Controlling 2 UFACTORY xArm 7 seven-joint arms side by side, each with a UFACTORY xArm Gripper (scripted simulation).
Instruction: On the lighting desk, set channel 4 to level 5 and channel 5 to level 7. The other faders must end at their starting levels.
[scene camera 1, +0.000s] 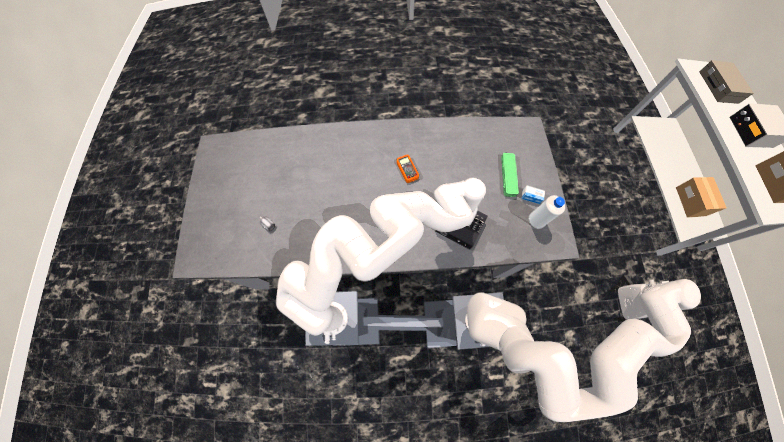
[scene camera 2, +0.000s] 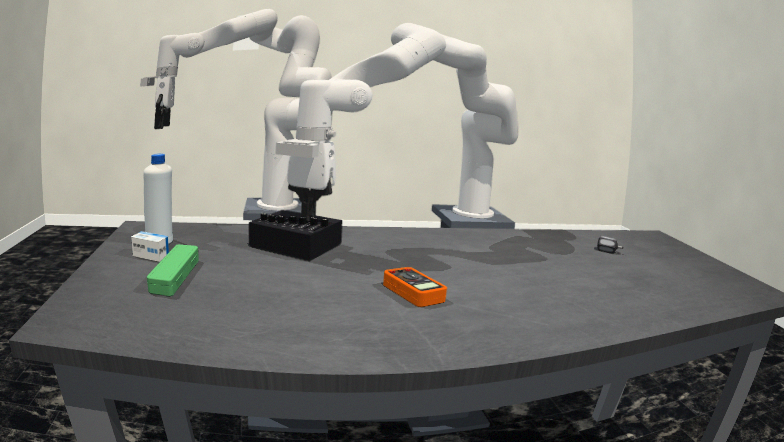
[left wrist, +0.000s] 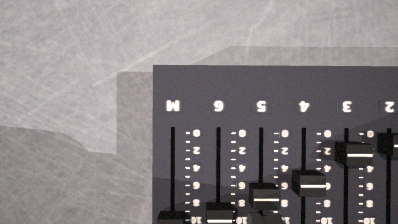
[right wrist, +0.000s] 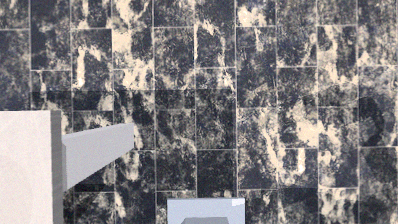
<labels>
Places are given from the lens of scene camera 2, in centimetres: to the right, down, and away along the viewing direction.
my left gripper (scene camera 2: 308, 219): -18, 0, 117
my right gripper (scene camera 2: 162, 127): -70, -28, 139
small box (scene camera 2: 150, 246): -51, 5, 96
</labels>
